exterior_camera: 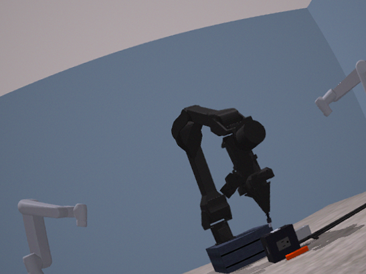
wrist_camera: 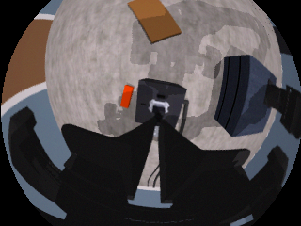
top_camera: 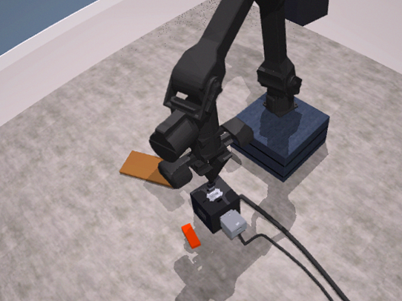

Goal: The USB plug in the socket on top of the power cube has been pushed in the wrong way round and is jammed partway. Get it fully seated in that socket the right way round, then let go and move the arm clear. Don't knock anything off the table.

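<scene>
My gripper tip is 120 mm above the orange block, 80 mm short of it and 20 mm to the right of it. Round my gripper tip: USB plug 20 mm below; then flat board 200 mm to the right, 130 mm below, 50 mm ahead.
</scene>
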